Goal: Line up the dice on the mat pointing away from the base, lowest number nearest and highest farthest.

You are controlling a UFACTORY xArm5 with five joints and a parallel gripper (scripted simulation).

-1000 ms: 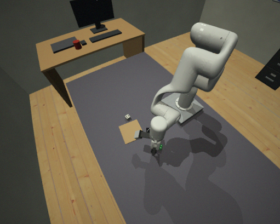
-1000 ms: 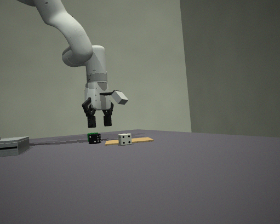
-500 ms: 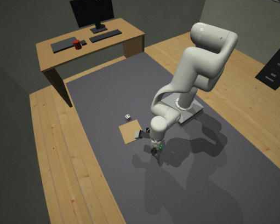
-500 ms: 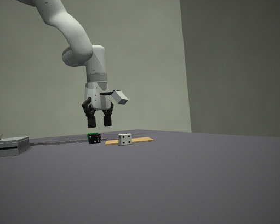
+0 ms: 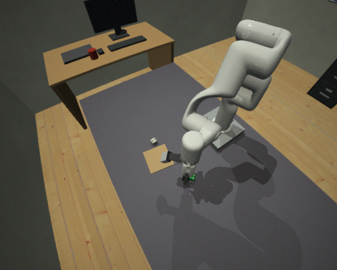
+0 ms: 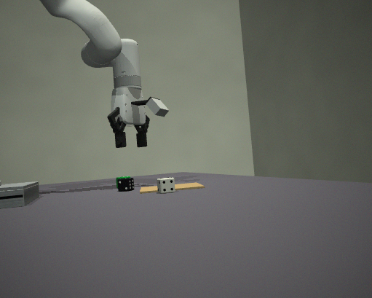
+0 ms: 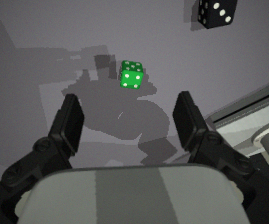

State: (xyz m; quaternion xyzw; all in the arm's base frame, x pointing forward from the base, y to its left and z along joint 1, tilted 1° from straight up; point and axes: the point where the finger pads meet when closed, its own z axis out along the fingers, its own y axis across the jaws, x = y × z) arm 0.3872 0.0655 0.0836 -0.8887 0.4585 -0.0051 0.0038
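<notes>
My hand is 100 mm to the left of the black die, 100 mm above it and 50 mm past it. Also, from my hand: tan mat (180 mm to the right, 120 mm below, 30 mm ahead); green die (100 mm below, 20 mm to the left, 20 mm behind); white die (280 mm to the right, 100 mm below, 20 mm behind).
</notes>
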